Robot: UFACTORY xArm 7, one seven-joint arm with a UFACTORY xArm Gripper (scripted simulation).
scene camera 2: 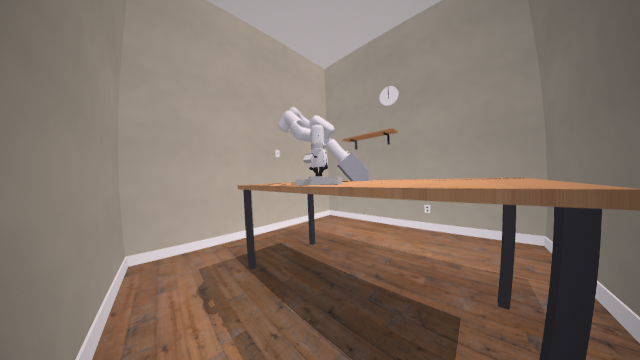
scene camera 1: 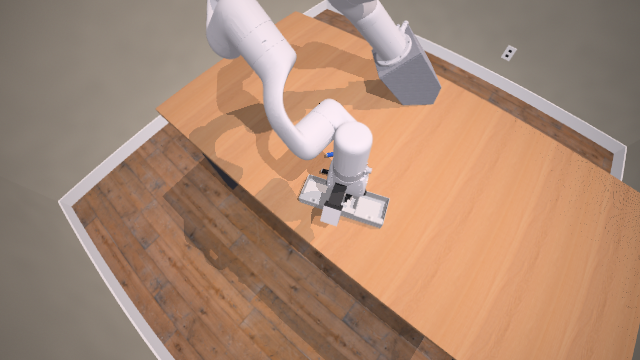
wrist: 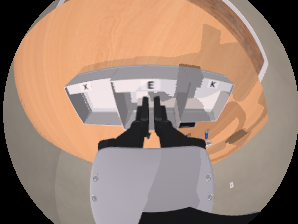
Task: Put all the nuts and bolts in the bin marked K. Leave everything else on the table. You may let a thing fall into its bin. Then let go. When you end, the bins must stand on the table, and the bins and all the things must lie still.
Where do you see a tray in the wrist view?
At 129, 83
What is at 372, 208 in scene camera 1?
A tray.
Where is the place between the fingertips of my gripper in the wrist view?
151, 104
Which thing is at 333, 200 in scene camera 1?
My gripper.
